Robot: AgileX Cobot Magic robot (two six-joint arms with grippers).
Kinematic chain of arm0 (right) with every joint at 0, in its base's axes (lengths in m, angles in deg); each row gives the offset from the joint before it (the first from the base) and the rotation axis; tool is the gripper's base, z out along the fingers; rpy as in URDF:
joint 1: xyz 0 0 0.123 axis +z
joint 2: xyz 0 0 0 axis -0.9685 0.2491 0
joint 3: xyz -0.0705 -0.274 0.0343 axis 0.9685 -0.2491 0
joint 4: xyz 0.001 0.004 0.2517 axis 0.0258 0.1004 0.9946
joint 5: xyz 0 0 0 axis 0.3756 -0.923 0.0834
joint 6: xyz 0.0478 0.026 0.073 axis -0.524 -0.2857 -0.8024
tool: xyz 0 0 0 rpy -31.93 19.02 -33.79
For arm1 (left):
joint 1: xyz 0 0 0.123 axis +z
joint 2: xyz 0 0 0 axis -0.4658 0.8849 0
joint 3: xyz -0.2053 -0.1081 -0.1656 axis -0.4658 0.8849 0
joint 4: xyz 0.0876 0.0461 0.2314 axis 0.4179 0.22 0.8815
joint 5: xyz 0 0 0 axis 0.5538 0.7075 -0.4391
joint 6: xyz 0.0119 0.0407 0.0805 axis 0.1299 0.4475 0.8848
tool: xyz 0 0 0 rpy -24.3 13.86 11.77
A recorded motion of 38 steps. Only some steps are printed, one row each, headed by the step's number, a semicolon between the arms.
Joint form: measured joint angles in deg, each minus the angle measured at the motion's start. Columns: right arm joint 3, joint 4, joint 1, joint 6, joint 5, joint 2; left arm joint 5, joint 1, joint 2, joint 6, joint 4, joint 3.
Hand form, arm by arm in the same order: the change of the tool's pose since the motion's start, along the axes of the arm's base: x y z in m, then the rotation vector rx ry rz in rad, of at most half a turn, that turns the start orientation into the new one. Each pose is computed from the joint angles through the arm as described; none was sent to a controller.
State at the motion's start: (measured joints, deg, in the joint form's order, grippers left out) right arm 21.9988 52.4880 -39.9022 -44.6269 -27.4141 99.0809; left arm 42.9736 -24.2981 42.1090 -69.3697 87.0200 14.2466
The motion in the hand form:
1: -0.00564 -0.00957 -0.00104 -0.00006 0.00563 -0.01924; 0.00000 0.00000 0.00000 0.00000 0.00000 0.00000
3: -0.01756 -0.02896 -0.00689 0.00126 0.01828 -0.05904; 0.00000 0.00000 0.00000 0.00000 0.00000 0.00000
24: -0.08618 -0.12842 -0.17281 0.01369 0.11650 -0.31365; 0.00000 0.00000 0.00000 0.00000 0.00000 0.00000
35: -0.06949 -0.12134 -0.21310 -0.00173 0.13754 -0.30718; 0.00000 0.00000 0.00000 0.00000 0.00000 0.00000
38: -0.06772 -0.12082 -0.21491 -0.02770 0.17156 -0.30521; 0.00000 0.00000 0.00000 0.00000 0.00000 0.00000
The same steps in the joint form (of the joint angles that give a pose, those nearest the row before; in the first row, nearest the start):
1: -3.02 -0.13 -0.67 -0.53 0.56 -2.18; 0.00 0.00 0.00 0.00 0.00 0.00
3: -9.73 -0.28 -2.13 -1.58 2.24 -6.64; 0.00 0.00 0.00 0.00 0.00 0.00
24: -62.85 0.17 -13.21 -6.45 36.41 -20.93; 0.00 0.00 0.00 0.00 0.00 0.00
35: -64.15 0.10 -13.21 -6.15 45.91 -11.26; 0.00 0.00 0.00 0.00 0.00 0.00
38: -63.03 -0.18 -13.21 -6.12 43.35 -10.29; 0.00 0.00 0.00 0.00 0.00 0.00

